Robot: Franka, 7 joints.
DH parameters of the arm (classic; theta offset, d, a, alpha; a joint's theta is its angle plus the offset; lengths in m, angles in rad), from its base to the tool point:
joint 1: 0 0.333 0 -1.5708
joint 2: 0 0 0 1.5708
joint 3: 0 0.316 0.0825 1.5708
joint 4: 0 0 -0.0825 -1.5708
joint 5: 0 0.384 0 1.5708
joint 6: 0 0 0.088 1.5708
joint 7: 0 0.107 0 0
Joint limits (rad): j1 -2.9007..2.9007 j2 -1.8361..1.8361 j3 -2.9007..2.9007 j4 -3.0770..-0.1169 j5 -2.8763..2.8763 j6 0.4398..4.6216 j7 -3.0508..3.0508
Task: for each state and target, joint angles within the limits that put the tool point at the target. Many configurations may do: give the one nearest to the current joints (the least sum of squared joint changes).
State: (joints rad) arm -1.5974 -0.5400 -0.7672 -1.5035 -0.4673 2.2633 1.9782
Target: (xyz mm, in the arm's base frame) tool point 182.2 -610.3 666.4
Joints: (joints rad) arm -1.0488 0.0942 -0.2347 -1.5627 -0.4571 2.3524 1.9782
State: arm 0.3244 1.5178 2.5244 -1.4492 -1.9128 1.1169 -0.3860
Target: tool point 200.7 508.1 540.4
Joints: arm 0.2695 1.6771 2.3545 -1.8577 -1.7092 0.8802 -0.3860
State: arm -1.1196 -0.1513 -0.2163 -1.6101 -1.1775 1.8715 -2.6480
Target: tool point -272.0 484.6 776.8
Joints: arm -1.9615 -1.2273 -0.7610 -1.3189 -1.2272 1.4837 -2.6480
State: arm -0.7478 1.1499 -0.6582 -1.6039 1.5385 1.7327 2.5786
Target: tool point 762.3 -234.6 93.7
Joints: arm -0.1885 1.3790 -0.3610 -0.8134 1.7084 2.0454 2.5786
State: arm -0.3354 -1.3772 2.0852 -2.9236 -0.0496 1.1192 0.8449
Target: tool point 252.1 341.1 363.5
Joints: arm -0.6367 -1.3554 1.5665 -2.2417 -0.2439 1.4636 0.8449
